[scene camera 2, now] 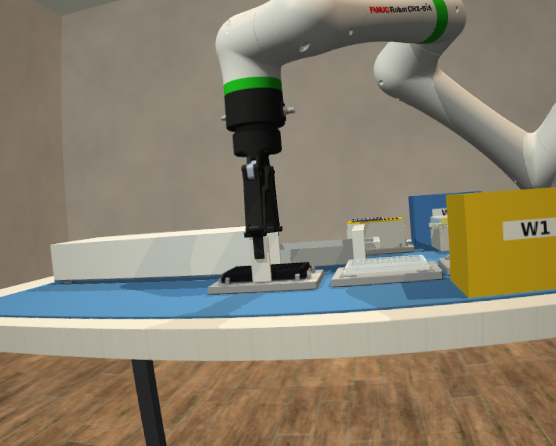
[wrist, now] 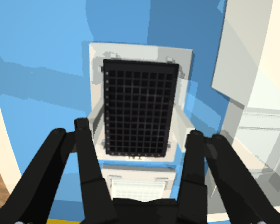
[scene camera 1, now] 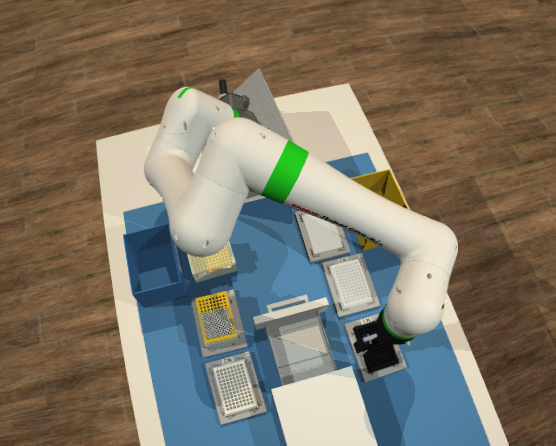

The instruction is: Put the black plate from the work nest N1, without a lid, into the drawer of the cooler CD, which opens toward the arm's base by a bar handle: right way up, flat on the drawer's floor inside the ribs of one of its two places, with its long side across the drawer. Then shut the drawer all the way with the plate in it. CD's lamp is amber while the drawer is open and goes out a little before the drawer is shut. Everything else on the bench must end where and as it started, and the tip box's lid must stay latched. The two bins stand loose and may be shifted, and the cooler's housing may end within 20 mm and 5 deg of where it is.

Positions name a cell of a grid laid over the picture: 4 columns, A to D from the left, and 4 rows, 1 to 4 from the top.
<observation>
A black plate shows in scene camera 2 (C3), in the wrist view (C3) and in scene camera 1 (C4). A white plate shows in scene camera 2 (C3), in the wrist view (C4) and in scene camera 1 (C3).
</observation>
